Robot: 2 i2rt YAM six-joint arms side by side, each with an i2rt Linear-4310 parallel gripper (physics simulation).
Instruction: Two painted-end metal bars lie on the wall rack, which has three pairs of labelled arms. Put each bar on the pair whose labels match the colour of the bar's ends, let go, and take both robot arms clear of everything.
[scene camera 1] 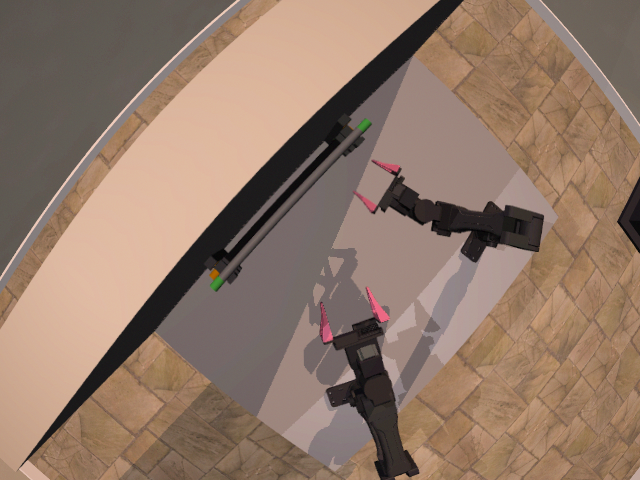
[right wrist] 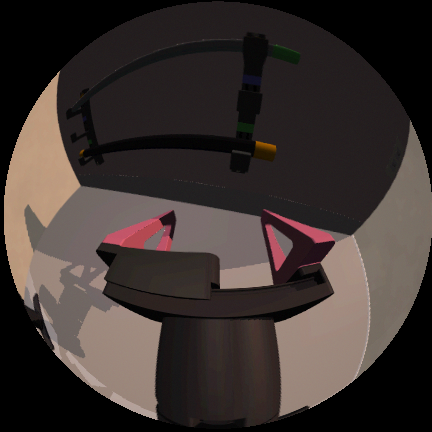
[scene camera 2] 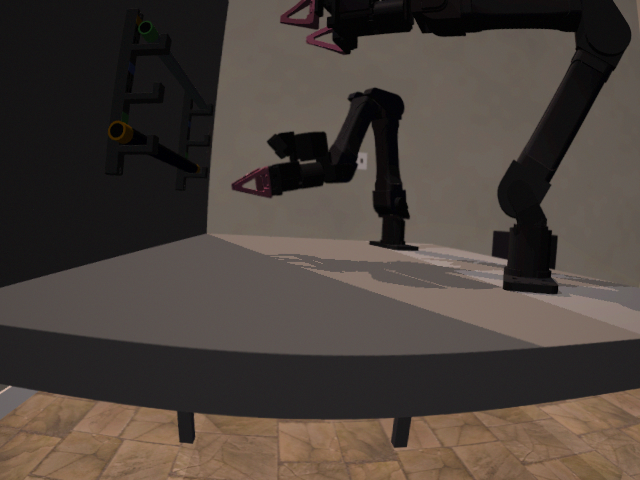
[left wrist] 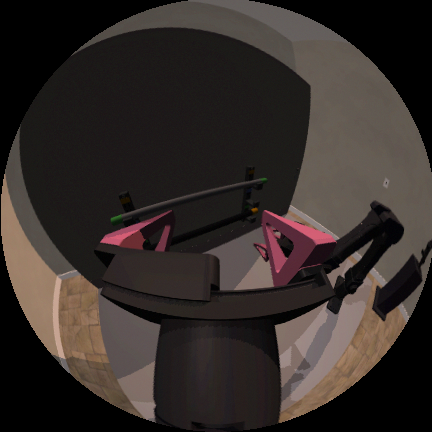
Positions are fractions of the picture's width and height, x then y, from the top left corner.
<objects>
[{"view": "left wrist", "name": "left gripper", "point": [0.50, 0.50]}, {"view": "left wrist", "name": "green-ended grey bar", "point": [0.38, 0.47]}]
</objects>
